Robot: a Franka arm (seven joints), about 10 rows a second.
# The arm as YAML. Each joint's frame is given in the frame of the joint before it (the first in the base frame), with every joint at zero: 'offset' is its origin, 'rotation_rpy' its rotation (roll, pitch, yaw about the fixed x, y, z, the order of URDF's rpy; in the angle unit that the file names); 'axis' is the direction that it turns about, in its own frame. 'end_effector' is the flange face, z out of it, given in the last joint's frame.
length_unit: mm
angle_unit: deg
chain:
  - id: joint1
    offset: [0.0, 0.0, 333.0]
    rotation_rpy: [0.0, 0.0, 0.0]
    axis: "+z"
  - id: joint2
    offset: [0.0, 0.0, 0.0]
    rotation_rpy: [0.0, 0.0, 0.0]
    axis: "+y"
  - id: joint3
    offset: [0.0, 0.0, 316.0]
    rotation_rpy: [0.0, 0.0, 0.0]
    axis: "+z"
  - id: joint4
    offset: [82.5, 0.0, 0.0]
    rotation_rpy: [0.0, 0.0, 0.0]
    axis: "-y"
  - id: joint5
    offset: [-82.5, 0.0, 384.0]
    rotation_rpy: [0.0, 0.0, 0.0]
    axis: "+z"
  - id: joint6
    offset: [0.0, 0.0, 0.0]
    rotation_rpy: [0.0, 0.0, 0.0]
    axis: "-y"
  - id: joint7
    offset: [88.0, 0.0, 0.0]
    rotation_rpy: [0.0, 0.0, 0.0]
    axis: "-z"
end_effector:
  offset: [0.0, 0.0, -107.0]
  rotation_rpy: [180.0, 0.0, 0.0]
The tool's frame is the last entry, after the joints.
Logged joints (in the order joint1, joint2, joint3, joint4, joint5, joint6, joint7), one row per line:
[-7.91 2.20 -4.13 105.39 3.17 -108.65 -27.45]
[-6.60 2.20 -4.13 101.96 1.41 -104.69 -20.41]
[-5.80 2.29 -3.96 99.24 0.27 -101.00 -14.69]
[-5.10 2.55 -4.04 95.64 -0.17 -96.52 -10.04]
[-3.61 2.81 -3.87 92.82 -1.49 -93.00 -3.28]
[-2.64 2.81 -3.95 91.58 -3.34 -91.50 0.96]
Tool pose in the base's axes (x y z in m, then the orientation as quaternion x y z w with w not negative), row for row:
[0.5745 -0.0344 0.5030 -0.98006 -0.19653 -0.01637 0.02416]
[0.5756 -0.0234 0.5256 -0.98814 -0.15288 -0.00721 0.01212]
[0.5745 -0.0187 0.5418 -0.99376 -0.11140 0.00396 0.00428]
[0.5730 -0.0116 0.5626 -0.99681 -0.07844 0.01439 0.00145]
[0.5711 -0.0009 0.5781 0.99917 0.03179 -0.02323 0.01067]
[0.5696 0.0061 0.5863 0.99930 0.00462 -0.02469 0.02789]
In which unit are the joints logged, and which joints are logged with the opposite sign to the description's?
The joints are logged in degrees. Opposite sign: joint3, joint4, joint6.
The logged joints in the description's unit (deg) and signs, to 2 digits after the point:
[-7.91 2.20 4.13 -105.39 3.17 108.65 -27.45]
[-6.60 2.20 4.13 -101.96 1.41 104.69 -20.41]
[-5.80 2.29 3.96 -99.24 0.27 101.00 -14.69]
[-5.10 2.55 4.04 -95.64 -0.17 96.52 -10.04]
[-3.61 2.81 3.87 -92.82 -1.49 93.00 -3.28]
[-2.64 2.81 3.95 -91.58 -3.34 91.50 0.96]

